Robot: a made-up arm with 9 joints. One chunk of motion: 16 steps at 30 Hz.
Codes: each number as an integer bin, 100 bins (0 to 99) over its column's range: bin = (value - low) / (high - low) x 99, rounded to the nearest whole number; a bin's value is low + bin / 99 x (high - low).
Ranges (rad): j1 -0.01..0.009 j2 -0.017..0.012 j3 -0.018..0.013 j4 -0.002..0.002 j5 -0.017..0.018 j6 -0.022..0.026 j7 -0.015..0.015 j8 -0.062..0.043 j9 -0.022..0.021
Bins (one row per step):
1: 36 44 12 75 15 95 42 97 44
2: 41 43 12 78 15 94 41 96 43
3: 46 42 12 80 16 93 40 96 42
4: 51 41 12 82 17 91 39 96 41
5: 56 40 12 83 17 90 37 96 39
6: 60 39 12 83 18 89 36 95 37
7: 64 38 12 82 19 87 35 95 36
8: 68 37 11 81 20 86 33 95 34
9: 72 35 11 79 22 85 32 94 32
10: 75 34 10 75 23 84 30 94 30
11: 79 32 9 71 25 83 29 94 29
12: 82 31 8 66 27 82 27 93 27
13: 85 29 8 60 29 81 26 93 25
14: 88 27 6 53 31 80 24 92 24
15: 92 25 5 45 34 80 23 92 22
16: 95 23 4 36 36 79 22 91 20
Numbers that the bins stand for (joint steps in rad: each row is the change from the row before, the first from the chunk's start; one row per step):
1: -0.00309 -0.00411 -0.01424 0.00103 -0.01170 0.02406 -0.00227 0.04088 -0.00289
2: -0.00213 -0.00440 -0.01424 0.00115 -0.01170 0.02358 -0.00258 0.03982 -0.00332
3: -0.00117 -0.00470 -0.01424 0.00123 -0.01134 0.02309 -0.00288 0.03982 -0.00376
4: -0.00021 -0.00499 -0.01424 0.00131 -0.01099 0.02212 -0.00318 0.03982 -0.00419
5: 0.00075 -0.00528 -0.01424 0.00135 -0.01099 0.02164 -0.00379 0.03982 -0.00506
6: 0.00152 -0.00558 -0.01424 0.00135 -0.01064 0.02115 -0.00409 0.03876 -0.00593
7: 0.00228 -0.00587 -0.01424 0.00131 -0.01028 0.02018 -0.00439 0.03876 -0.00636
8: 0.00305 -0.00616 -0.01456 0.00127 -0.00993 0.01970 -0.00500 0.03876 -0.00723
9: 0.00382 -0.00675 -0.01456 0.00119 -0.00922 0.01921 -0.00530 0.03770 -0.00810
10: 0.00439 -0.00704 -0.01487 0.00103 -0.00887 0.01873 -0.00591 0.03770 -0.00897
11: 0.00516 -0.00763 -0.01518 0.00087 -0.00816 0.01824 -0.00621 0.03770 -0.00940
12: 0.00574 -0.00792 -0.01549 0.00067 -0.00745 0.01776 -0.00682 0.03664 -0.01027
13: 0.00631 -0.00851 -0.01549 0.00042 -0.00675 0.01727 -0.00712 0.03664 -0.01114
14: 0.00689 -0.00909 -0.01612 0.00014 -0.00604 0.01679 -0.00773 0.03558 -0.01158
15: 0.00766 -0.00968 -0.01643 -0.00018 -0.00498 0.01679 -0.00803 0.03558 -0.01244
16: 0.00823 -0.01026 -0.01675 -0.00055 -0.00427 0.01630 -0.00833 0.03452 -0.01331

